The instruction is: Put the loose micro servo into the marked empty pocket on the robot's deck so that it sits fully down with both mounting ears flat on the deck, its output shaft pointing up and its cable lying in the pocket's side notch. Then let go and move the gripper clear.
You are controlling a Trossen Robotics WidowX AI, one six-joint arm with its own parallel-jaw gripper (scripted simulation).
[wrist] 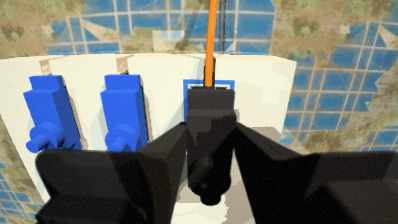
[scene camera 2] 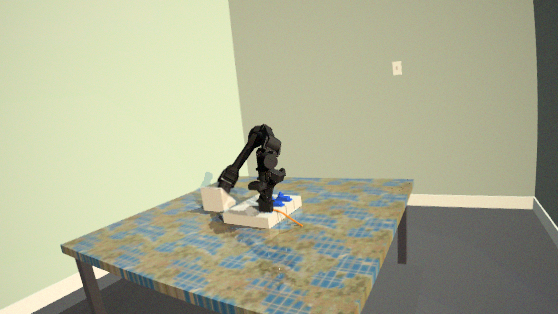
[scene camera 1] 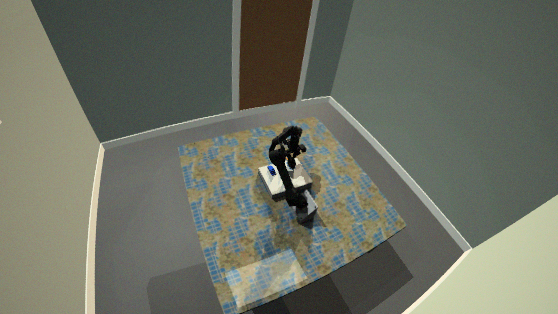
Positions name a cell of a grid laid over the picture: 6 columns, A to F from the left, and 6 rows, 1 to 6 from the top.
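Note:
My gripper (scene camera 2: C4) is what I can see here, and I can see that gripper (wrist: D4) as well.

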